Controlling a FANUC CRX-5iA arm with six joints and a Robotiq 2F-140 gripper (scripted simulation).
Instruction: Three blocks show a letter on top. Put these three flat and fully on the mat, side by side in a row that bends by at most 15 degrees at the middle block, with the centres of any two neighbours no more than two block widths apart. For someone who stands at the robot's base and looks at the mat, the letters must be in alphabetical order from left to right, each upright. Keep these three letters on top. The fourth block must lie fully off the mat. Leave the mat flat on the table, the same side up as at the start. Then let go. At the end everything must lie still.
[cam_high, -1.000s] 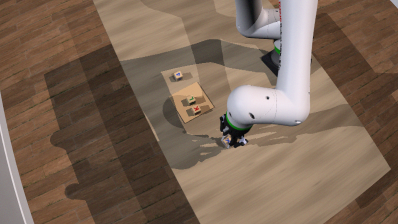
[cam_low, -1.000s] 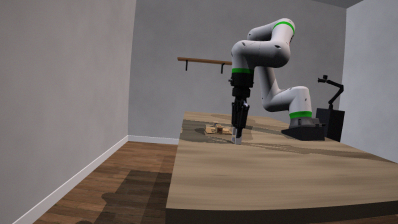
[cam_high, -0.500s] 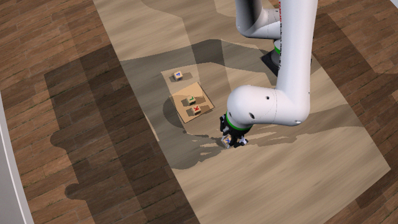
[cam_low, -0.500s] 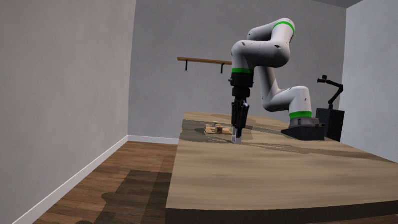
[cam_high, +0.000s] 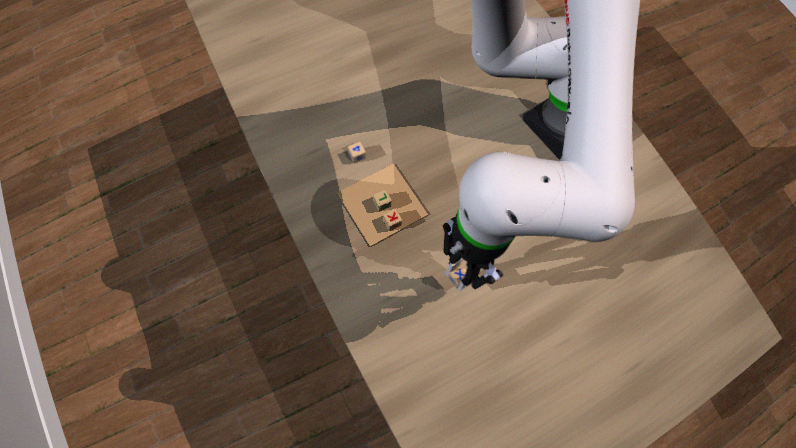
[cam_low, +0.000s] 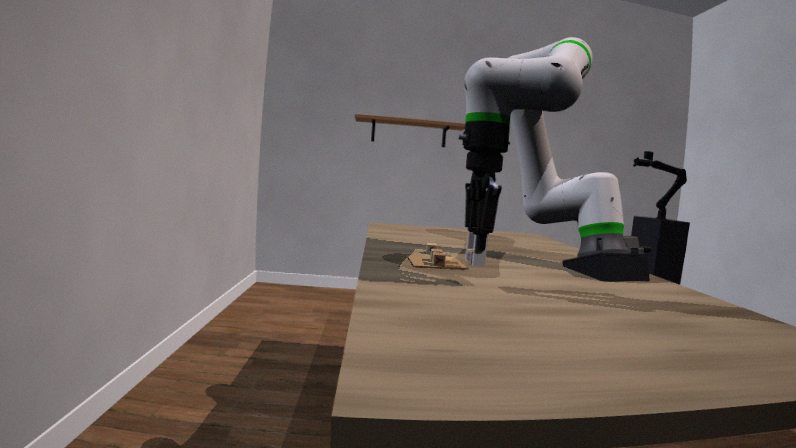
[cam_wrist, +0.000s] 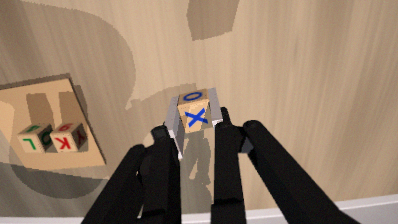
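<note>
My gripper is now 30 mm short of the L block, 230 mm to the left of it and 60 mm above it. From my hand the other things lie so: red K block (30 mm ahead, 180 mm to the right, 60 mm below); then tan mat (30 mm ahead, 230 mm to the right, 80 mm below); then X block (20 mm below).
</note>
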